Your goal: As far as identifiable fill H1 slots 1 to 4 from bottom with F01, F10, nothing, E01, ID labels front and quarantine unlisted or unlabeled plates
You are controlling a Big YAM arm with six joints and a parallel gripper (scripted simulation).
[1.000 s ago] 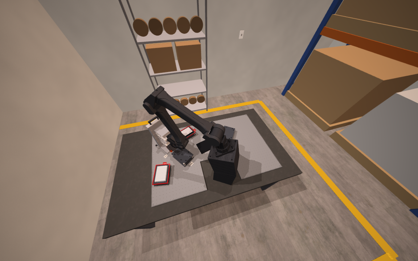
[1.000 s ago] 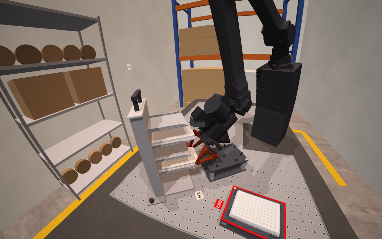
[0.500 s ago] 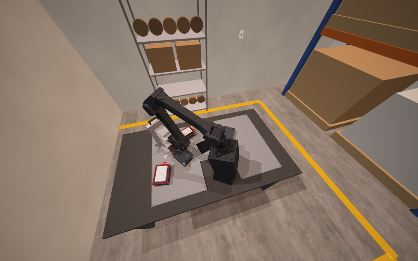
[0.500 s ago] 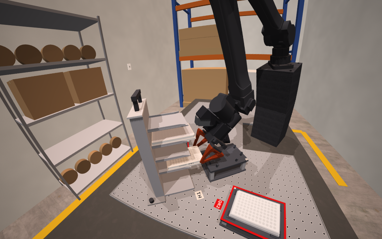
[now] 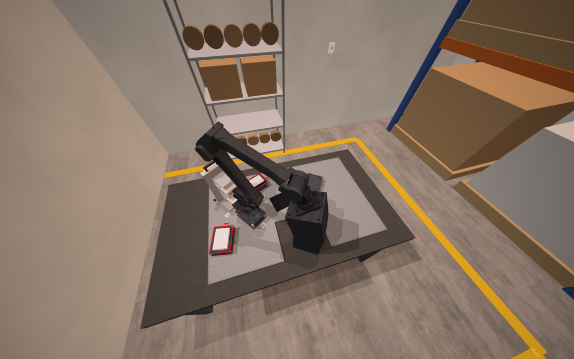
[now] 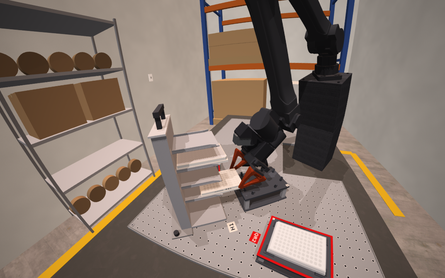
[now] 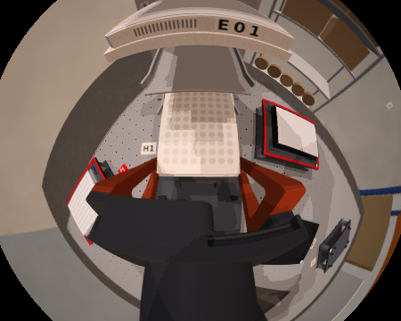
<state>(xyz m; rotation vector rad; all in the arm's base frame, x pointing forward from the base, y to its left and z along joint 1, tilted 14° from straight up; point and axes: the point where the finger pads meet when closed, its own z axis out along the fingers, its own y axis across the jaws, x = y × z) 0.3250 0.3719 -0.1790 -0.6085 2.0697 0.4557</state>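
Now: the dark regrip nest 7 cm behind my hand, 5 cm to the right of it and 5 cm below it. The rest, counted from my hand: quarantine nest QR1: 18 cm ahead, 12 cm to the right, 7 cm below; then H1 deck label: 2 cm behind, 11 cm to the left, 10 cm below; then plate hotel H1: 15 cm ahead, 11 cm to the left, 5 cm above.
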